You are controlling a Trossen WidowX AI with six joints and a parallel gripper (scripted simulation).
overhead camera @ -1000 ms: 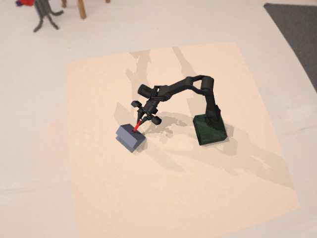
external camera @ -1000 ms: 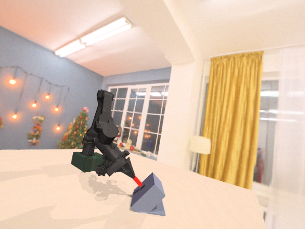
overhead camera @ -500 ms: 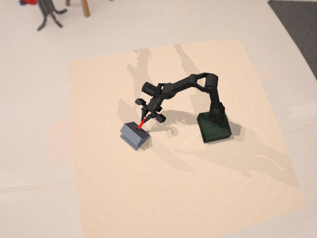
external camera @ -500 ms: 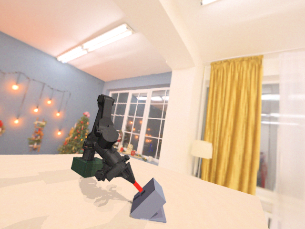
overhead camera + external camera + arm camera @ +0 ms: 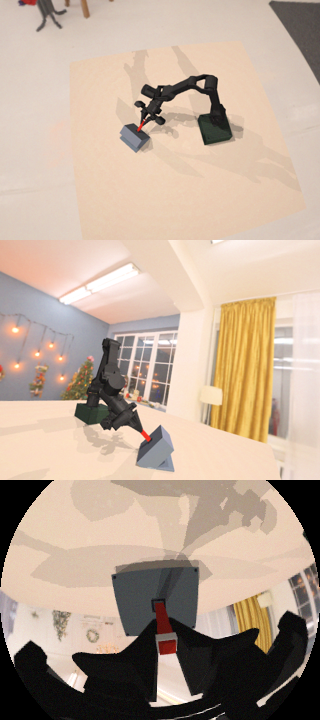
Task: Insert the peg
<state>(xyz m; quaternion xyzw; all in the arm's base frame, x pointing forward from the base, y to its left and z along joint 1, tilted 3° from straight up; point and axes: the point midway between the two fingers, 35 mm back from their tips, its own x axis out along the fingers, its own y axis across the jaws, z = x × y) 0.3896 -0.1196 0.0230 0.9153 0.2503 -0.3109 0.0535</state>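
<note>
The grey-blue sloped panel is 5 cm below my gripper tip, 5 cm ahead of it and 3 cm to the left of it. From my gripper tip the other things lie so: thin red peg: 1 cm to the right, 1 cm behind, 1 cm above.
</note>
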